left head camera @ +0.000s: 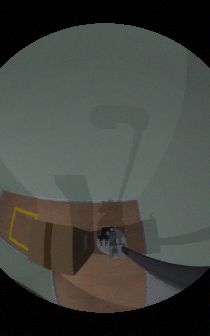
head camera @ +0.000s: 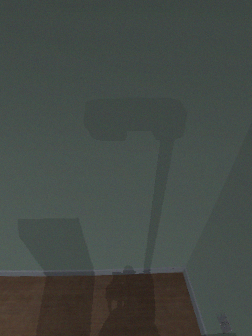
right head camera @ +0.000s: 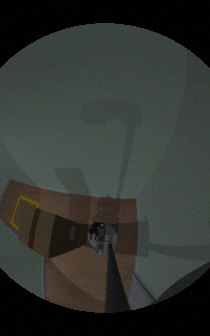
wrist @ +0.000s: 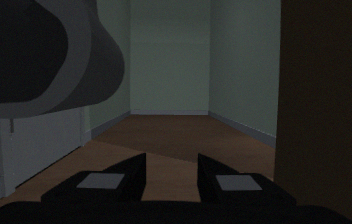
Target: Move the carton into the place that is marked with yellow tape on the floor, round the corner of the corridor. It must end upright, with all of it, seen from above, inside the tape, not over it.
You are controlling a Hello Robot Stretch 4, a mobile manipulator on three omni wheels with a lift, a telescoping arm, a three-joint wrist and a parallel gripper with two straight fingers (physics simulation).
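Places are measured from the robot's base along level axes (x right, y ahead, z up), in metres.
Pixels of known places: gripper, fingertip midpoint: (left head camera: pixel 103 246) (right head camera: pixel 92 240) (wrist: pixel 171 168).
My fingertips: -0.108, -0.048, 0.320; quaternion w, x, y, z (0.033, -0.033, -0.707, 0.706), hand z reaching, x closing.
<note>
Behind a point stands the place of what it marks, as x, y, z.
The brown carton (left head camera: pixel 62 245) @[-0.311, 0.027, 1.005] (right head camera: pixel 42 232) @[-0.322, 0.002, 1.005] stands upright close to my left side, its taped top and labelled side showing; in the wrist view it is a dark brown face (wrist: pixel 315 110) @[-0.259, -0.085, 0.364] at the right edge. In the head camera view a box-shaped shadow shows, but the carton does not. The yellow tape outline (left head camera: pixel 13 223) (right head camera: pixel 30 201) lies beyond the carton at the far left, partly hidden behind it. My gripper (left head camera: pixel 104 241) (right head camera: pixel 93 237) @[-0.108, -0.048, 0.320] (wrist: pixel 171 168) @[-0.108, -0.048, 0.320] is open and empty, low over my base, right of the carton. Whether the carton touches my base is not clear.
A green wall (head camera: pixel 125 190) @[0.037, 0.698, 0.989] with a baseboard (head camera: pixel 115 272) @[-0.062, 0.689, 0.023] is in front, meeting a side wall (head camera: pixel 230 250) @[0.561, 0.453, 0.758] at the right. The wrist view looks down a corridor to an end wall (wrist: pixel 170 65) @[-0.376, -4.058, 0.902], with a grey door (wrist: pixel 47 145) @[0.481, -1.063, 0.096] at left. The inner wall corner shows at lower left.
</note>
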